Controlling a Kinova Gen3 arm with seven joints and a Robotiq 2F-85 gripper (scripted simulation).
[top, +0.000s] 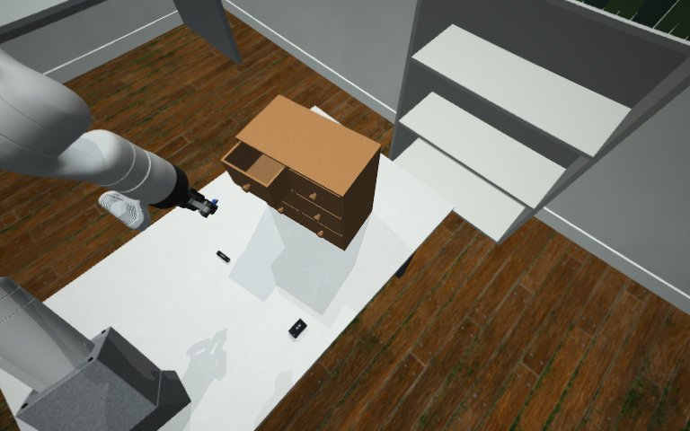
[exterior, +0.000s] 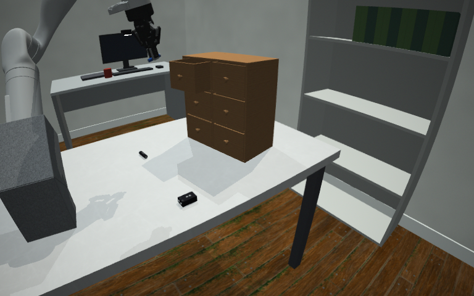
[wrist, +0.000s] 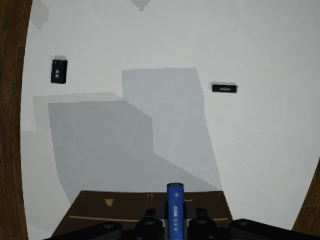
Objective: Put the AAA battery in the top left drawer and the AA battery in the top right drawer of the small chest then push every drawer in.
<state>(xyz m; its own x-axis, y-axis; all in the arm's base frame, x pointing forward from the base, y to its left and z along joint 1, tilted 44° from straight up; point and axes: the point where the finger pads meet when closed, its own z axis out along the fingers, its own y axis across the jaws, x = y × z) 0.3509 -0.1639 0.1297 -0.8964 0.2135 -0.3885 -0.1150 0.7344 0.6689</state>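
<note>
Now: hand 1 cm above the blue AAA battery. The rest, counted from my hand: black box 7 cm behind, 23 cm to the right, 36 cm below; black AA battery 5 cm behind, 9 cm to the left, 36 cm below.
</note>
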